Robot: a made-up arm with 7 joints.
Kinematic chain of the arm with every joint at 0, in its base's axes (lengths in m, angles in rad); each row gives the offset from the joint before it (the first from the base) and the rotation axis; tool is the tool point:
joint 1: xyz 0 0 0 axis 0 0.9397 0.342
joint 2: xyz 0 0 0 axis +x
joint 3: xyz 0 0 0 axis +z
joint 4: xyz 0.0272 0 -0.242 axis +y
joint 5: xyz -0.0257 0 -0.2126 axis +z
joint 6: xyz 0 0 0 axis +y
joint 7: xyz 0 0 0 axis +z
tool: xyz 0 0 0
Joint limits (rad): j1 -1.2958..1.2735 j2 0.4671..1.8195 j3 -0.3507..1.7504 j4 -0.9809..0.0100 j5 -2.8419..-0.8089 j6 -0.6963..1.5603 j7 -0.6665..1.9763
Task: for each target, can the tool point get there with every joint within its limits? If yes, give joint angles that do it. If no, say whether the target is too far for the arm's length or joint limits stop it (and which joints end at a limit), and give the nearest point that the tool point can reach.
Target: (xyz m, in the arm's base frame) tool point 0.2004 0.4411 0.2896
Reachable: no: too far | nearest point 0.1572 0.3621 0.2183 | short by 0.115 m
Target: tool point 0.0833 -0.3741 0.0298
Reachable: no: joint limits stop it (at a limit: joint 1, joint 2, joint 3, joint 4) | nearest point 0.4205 -0.0412 0.0556 | short by 0.474 m
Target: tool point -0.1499 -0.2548 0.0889
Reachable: no: joint limits stop it (at a limit: joint 1, joint 2, joint 4) | nearest point -0.4316 0.0949 -0.1057 | short by 0.489 m
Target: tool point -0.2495 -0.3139 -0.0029
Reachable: no: joint limits stop it (at a limit: joint 1, joint 2, joint 4) | nearest point -0.4315 0.0949 -0.1058 | short by 0.459 m
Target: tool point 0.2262 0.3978 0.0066
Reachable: yes | joints -0.9805 1.2065 1.2204 -0.2386 -2.6587 0.8729 -0.1330
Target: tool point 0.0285 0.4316 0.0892
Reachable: yes | joints 0.3256 1.4585 1.2612 -0.7634 -2.3348 0.7185 1.0221
